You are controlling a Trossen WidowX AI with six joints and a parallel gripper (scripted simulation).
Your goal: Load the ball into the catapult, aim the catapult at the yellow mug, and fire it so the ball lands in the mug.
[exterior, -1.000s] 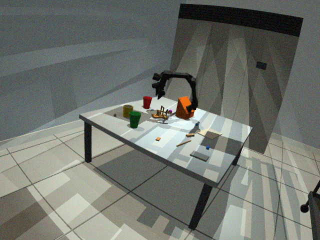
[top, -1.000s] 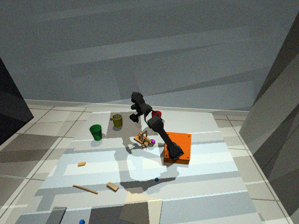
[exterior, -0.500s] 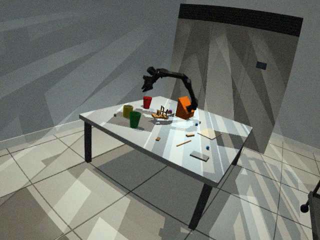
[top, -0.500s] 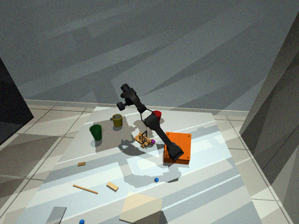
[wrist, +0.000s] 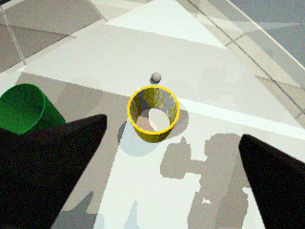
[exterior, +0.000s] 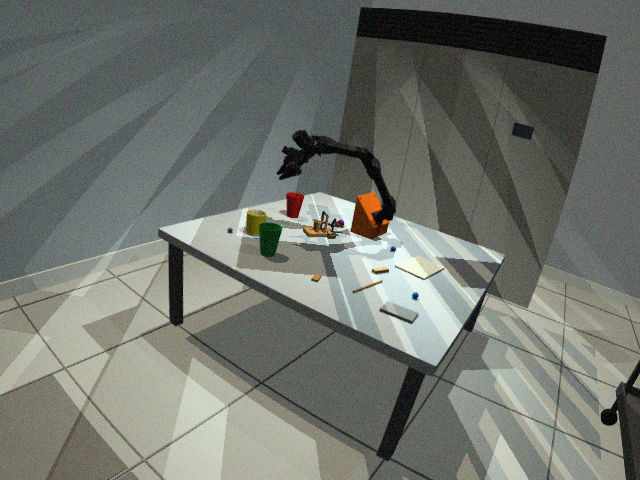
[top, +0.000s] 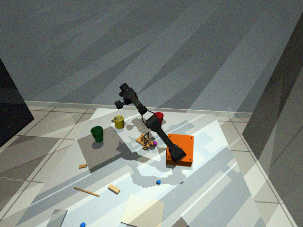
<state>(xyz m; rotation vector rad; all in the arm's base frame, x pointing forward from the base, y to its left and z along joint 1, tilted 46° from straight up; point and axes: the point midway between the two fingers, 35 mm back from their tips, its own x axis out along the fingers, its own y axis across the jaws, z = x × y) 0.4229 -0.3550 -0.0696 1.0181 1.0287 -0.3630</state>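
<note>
My gripper tip is 280 mm past the purple ball, 210 mm above it and 200 mm to the right of it. The rest, counted from my gripper tip: yellow mug 240 mm below, 80 mm ahead, 40 mm to the right; wooden catapult 220 mm below, 220 mm behind, 180 mm to the left; green cup 240 mm below, 200 mm ahead, 160 mm to the left.
</note>
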